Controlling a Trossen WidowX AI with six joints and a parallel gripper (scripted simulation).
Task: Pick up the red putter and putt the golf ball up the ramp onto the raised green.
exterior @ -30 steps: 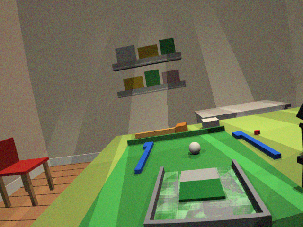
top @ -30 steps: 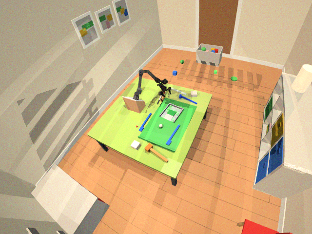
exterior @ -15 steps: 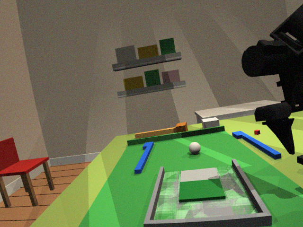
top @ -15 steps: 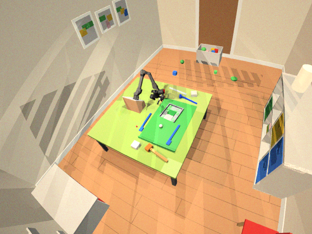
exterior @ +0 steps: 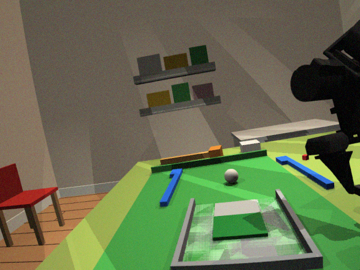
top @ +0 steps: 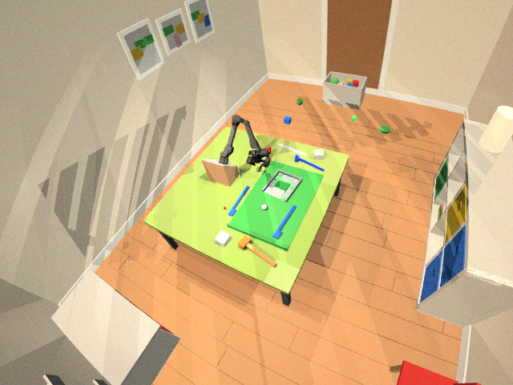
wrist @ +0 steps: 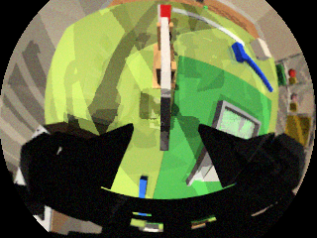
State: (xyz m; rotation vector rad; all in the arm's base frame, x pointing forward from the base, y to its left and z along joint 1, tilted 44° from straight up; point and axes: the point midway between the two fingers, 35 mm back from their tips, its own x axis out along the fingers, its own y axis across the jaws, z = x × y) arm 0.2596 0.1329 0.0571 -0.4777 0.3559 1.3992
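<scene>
My gripper tip is 15 cm past the tiny red cube, 42 cm to the left of it and 7 cm above it. The rest, counted from my gripper tip: white golf ball (15 cm ahead, 35 cm to the right, 5 cm below); then grey frame (21 cm ahead, 8 cm to the right, 7 cm below); then red putter (11 cm to the left, 2 cm below).
</scene>
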